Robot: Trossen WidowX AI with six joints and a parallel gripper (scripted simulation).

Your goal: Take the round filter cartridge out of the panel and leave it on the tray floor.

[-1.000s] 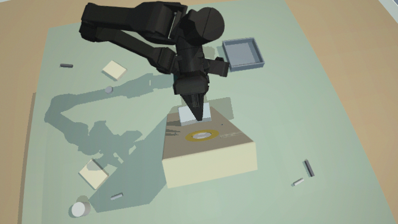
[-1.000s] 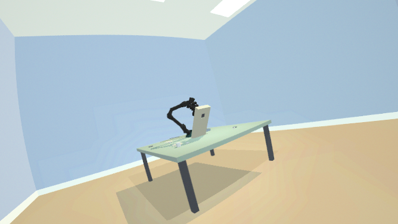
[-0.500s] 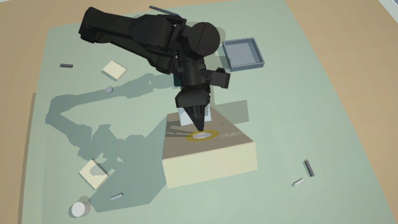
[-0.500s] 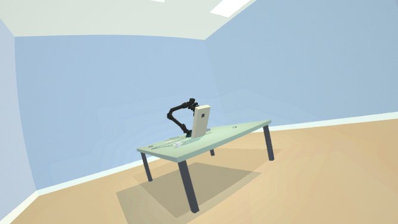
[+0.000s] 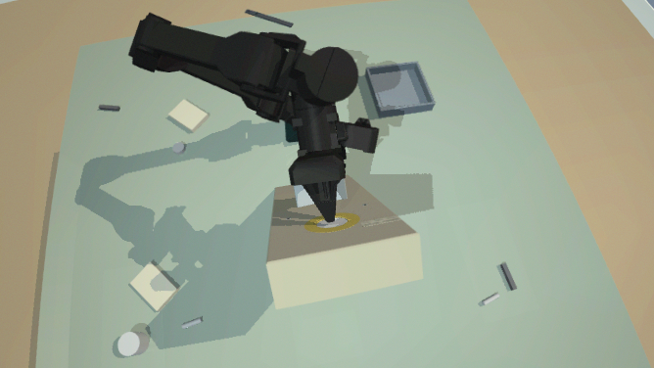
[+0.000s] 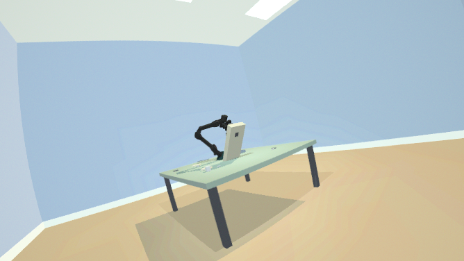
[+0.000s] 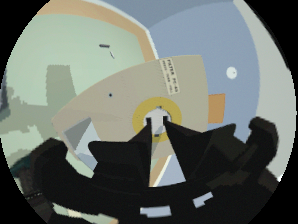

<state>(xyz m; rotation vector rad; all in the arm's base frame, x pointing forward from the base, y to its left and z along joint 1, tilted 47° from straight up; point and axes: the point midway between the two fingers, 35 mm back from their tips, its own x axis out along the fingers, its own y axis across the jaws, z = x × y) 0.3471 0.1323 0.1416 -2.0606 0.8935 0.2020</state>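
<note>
Now: gripper tip 2 cm short of the filter cartridge and 1 cm above it. From my gripper tip the other things lie so: grey tray 40 cm behind, 30 cm to the left, 27 cm below.
</note>
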